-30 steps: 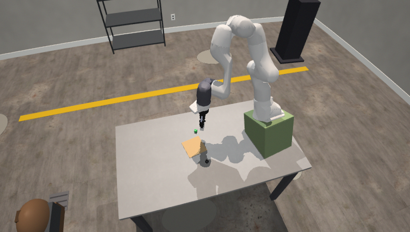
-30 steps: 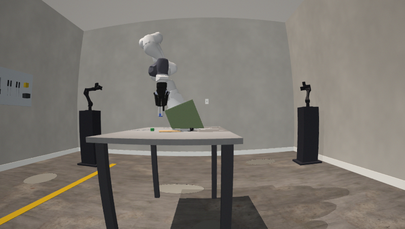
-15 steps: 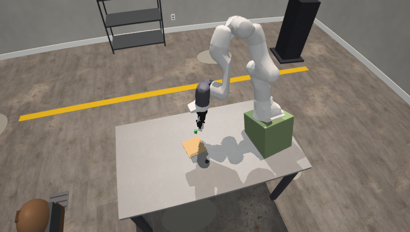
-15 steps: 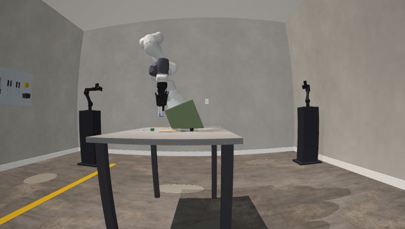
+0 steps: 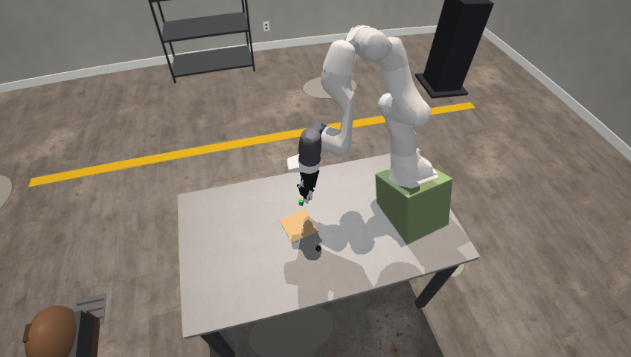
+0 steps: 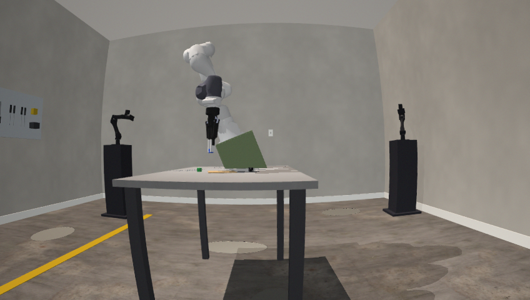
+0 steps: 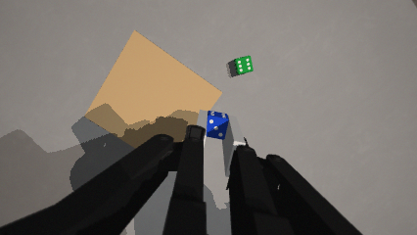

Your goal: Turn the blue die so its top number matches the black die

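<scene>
Right now my hand is 130 mm above the mat, 60 mm to the right of it and 50 mm short of it. Also, from my hand: green die 130 mm below, 70 mm to the right, 20 mm ahead; then black die 210 mm to the left, 130 mm below, 10 mm behind; then blue die 30 mm below.
</scene>
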